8 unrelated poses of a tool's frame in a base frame.
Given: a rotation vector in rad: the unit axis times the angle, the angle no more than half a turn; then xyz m.
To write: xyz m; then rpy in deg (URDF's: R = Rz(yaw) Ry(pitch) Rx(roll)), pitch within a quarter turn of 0, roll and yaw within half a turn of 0. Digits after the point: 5 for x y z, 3 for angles.
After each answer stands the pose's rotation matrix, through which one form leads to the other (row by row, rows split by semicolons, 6 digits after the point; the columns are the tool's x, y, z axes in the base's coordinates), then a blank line. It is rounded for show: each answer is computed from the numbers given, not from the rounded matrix.
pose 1, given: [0.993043, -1.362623, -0.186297, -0.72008, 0.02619, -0.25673]
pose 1, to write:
[-0.72008, 0.02619, -0.25673, 99.323, -46.436, -67.800]
0.260389 -0.420160 -0.869289; -0.638076 0.600822 -0.481531; 0.724607 0.680058 -0.111647

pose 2, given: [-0.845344, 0.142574, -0.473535, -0.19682, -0.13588, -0.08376]
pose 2, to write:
[-0.19682, -0.13588, -0.08376, -48.522, -3.658, -27.253]
0.887185 0.345787 0.305505; -0.456980 0.566921 0.685397; 0.063804 -0.747684 0.660982

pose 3, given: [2.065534, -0.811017, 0.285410, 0.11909, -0.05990, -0.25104]
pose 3, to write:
[0.11909, -0.05990, -0.25104, 132.288, -28.392, -30.109]
0.761023 -0.641831 -0.094323; -0.441303 -0.405622 -0.800452; 0.475495 0.650787 -0.591929

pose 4, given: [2.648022, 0.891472, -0.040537, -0.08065, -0.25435, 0.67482]
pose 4, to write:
[-0.08065, -0.25435, 0.67482, 161.554, 7.773, 35.948]
0.802110 0.591534 0.081893; 0.581661 -0.742833 -0.331467; -0.135241 0.313507 -0.939906

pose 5, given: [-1.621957, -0.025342, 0.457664, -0.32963, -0.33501, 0.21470]
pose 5, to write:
[-0.32963, -0.33501, 0.21470, -91.924, 16.037, 17.305]
0.917581 -0.253625 -0.306138; 0.285874 -0.114181 0.951440; -0.276264 -0.960540 -0.032265

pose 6, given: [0.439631, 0.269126, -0.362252, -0.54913, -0.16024, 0.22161]
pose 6, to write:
[-0.54913, -0.16024, 0.22161, 22.667, 19.190, -17.343]
0.901496 0.395985 0.174643; -0.281531 0.843045 -0.458273; -0.328701 0.363964 0.871485

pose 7, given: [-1.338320, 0.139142, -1.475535, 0.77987, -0.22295, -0.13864]
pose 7, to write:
[0.77987, -0.22295, -0.13864, -62.318, -39.528, -73.313]
0.221477 0.606832 0.763349; -0.738833 -0.406477 0.537497; 0.636454 -0.683031 0.358323

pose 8, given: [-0.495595, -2.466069, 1.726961, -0.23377, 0.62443, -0.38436]
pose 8, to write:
[-0.23377, 0.62443, -0.38436, -111.020, 6.344, 161.634]
-0.943254 0.210905 -0.256497; 0.313150 0.307931 -0.898396; -0.110494 -0.927738 -0.356502

